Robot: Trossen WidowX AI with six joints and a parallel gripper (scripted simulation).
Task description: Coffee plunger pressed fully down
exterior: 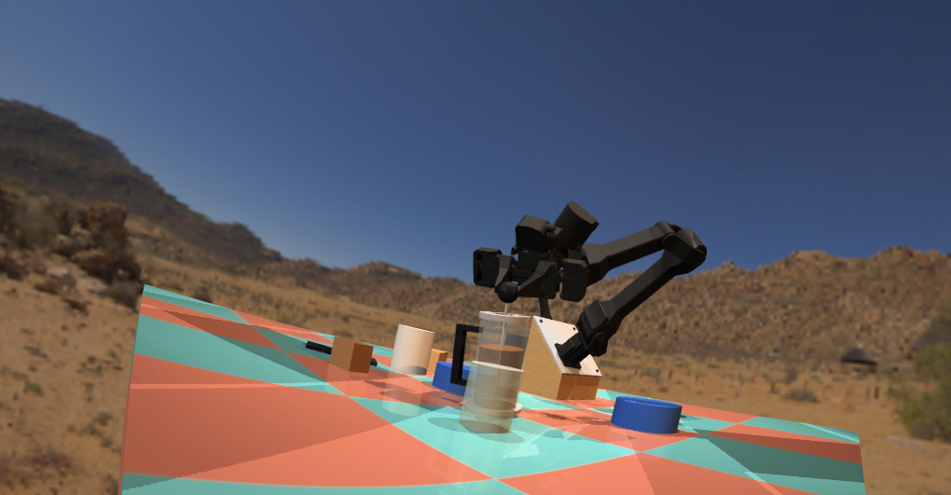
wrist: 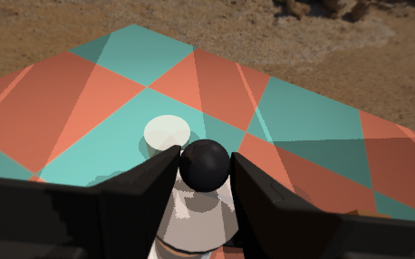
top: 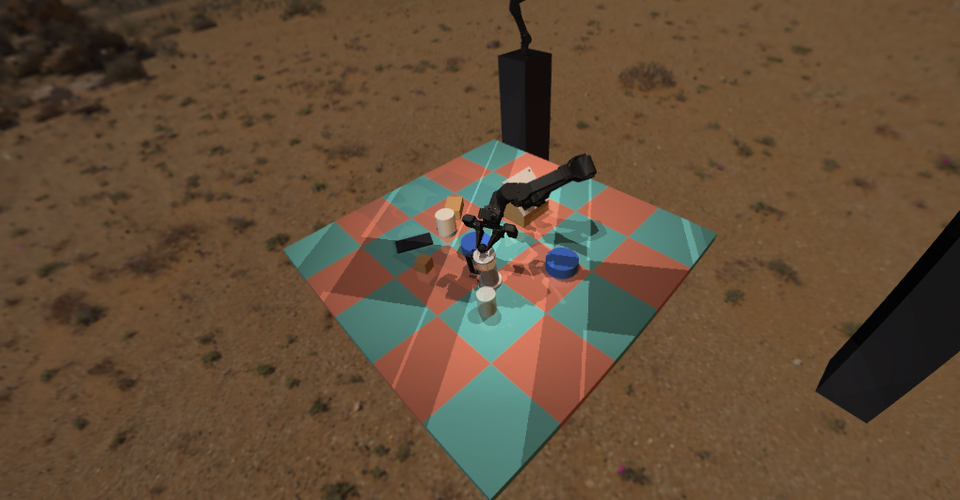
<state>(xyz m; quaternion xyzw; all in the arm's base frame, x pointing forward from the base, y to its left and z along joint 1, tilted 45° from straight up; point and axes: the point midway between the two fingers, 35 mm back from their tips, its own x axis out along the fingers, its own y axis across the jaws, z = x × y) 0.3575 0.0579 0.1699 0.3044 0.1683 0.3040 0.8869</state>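
My gripper tip is now 90 mm above the coffee press, 20 mm to the left of it and 10 mm past it. From my gripper tip the other things lie so: cream cup: 350 mm to the right, 130 mm below, 90 mm behind.
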